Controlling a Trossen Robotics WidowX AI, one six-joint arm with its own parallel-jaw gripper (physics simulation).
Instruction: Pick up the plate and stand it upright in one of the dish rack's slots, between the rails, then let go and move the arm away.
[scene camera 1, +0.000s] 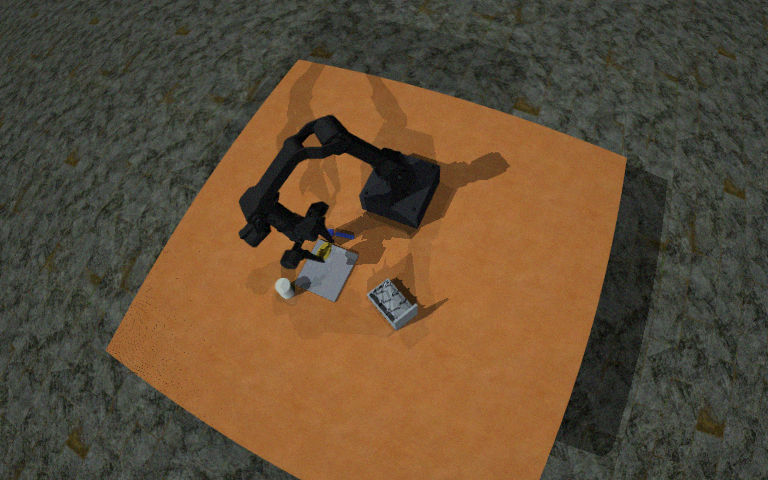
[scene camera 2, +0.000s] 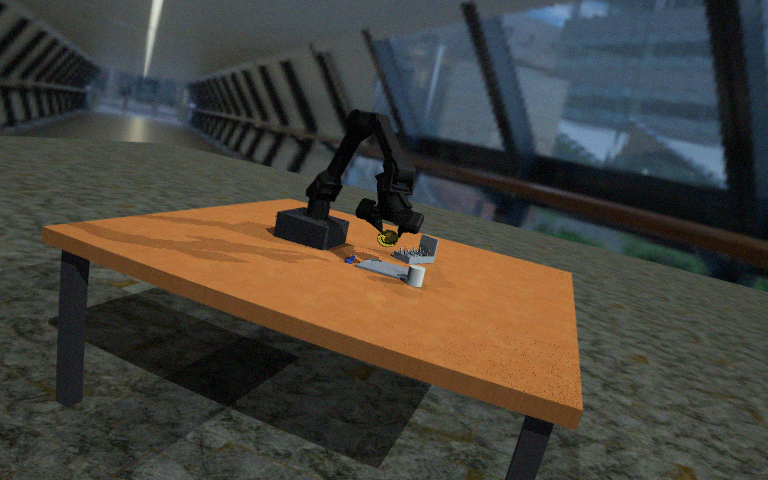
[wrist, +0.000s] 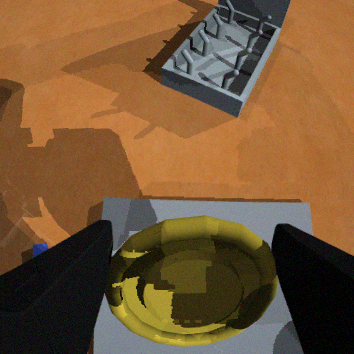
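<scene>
A yellow round plate is held across its rim between the two black fingers of my gripper. The gripper is shut on the plate and holds it in the air, steeply tilted, above the grey board. The grey dish rack stands on the table apart from the gripper, with rows of short pegs and a tall wall at one end. In the wrist view it is at the top, and part of its tall wall is cut off.
A flat grey board lies under the plate. A white cylinder stands beside the board. A small blue object lies near the board, on the side toward the arm's base.
</scene>
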